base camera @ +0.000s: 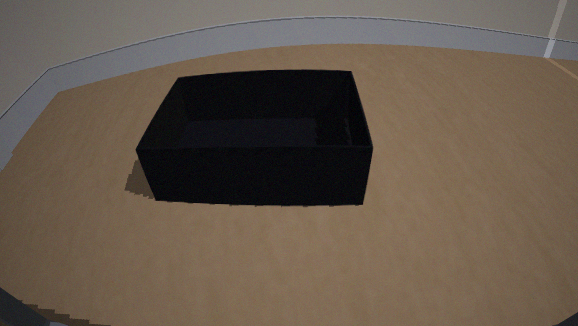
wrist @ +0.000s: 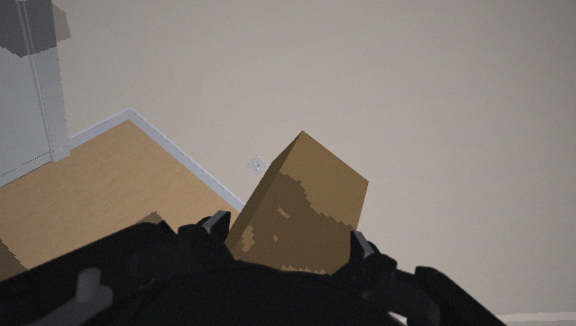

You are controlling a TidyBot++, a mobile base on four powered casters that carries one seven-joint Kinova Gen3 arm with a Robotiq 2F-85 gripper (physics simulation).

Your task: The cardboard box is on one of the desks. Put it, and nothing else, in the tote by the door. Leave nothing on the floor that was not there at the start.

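Places are measured from the arm's base along level axes (x ahead, y left, z up), in millimetres.
Where they show: gripper, fingertip midpoint: [wrist: 287,235].
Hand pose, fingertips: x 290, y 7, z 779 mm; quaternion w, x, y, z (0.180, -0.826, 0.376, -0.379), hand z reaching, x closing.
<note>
Each offset is from my fingertips to the top centre of the thing. "spot": to the spot under its first point.
The black tote {dz -1076, dx +212, dy +62 mm} [base camera: 260,175] stands upright on the floor in the base camera view, a little left of the middle, with its open top showing a dark inside. A glint shows at its right inner wall. The brown cardboard box {dz +33, dx +12, dy +3 mm} [wrist: 320,200] is between the two fingers of my gripper [wrist: 287,235] in the wrist view, tilted, with its far end pointing up and away. The gripper is shut on it. The box's near end is hidden by the gripper body. The gripper and the box do not show in the base camera view, and the tote does not show in the wrist view.
The wall's baseboard {spot: dz -1134, dx +691, dy -59 mm} [base camera: 320,31] runs behind the tote, with a room corner at the left. In the wrist view a white door [wrist: 22,110] stands at the left, beside the room corner. A wall socket {dz -718, dx +670, dy +121 mm} [wrist: 257,165] is left of the box.
</note>
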